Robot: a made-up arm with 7 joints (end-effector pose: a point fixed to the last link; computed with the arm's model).
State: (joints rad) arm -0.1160 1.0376 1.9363 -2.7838 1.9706 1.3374 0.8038
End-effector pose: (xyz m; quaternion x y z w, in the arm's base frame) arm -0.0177 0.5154 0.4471 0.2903 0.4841 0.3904 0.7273
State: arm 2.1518 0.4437 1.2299 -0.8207 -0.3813 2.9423 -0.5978
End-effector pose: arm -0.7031 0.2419 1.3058 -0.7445 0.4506 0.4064 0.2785
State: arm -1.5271 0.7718 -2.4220 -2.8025 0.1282 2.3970 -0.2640
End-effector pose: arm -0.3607 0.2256 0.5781 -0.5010 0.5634 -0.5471 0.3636
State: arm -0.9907 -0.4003 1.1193 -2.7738 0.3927 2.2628 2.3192
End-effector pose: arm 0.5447 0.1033 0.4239 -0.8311 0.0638 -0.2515 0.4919
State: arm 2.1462 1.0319 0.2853 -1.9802 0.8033 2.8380 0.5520
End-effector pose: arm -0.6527 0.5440 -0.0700 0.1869 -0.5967 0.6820 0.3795
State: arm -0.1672 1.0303 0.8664 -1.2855 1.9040 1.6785 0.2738
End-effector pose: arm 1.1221 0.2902 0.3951 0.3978 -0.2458 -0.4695 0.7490
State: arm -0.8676 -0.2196 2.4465 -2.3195 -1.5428 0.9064 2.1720
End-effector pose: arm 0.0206 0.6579 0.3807 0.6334 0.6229 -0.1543 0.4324
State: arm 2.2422 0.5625 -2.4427 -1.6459 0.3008 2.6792 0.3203
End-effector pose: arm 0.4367 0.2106 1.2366 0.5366 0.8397 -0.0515 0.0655
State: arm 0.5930 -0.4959 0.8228 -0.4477 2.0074 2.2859 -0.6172
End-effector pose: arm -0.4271 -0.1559 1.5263 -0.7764 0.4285 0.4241 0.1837
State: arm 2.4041 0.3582 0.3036 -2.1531 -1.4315 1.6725 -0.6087
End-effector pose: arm -0.7387 0.3245 0.3505 -0.2165 -0.1908 -0.4922 0.8212
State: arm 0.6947 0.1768 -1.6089 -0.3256 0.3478 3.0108 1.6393
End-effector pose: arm 0.2343 0.0867 1.5466 0.2841 0.6618 0.5882 0.3677
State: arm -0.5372 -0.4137 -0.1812 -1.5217 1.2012 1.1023 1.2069
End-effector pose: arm 0.2373 -0.3077 1.3915 -0.2196 -0.5298 -0.3355 0.7473
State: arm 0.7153 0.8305 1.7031 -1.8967 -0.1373 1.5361 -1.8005
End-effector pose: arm -0.3401 0.7803 0.7460 -0.9046 -0.2205 0.0094 0.3646
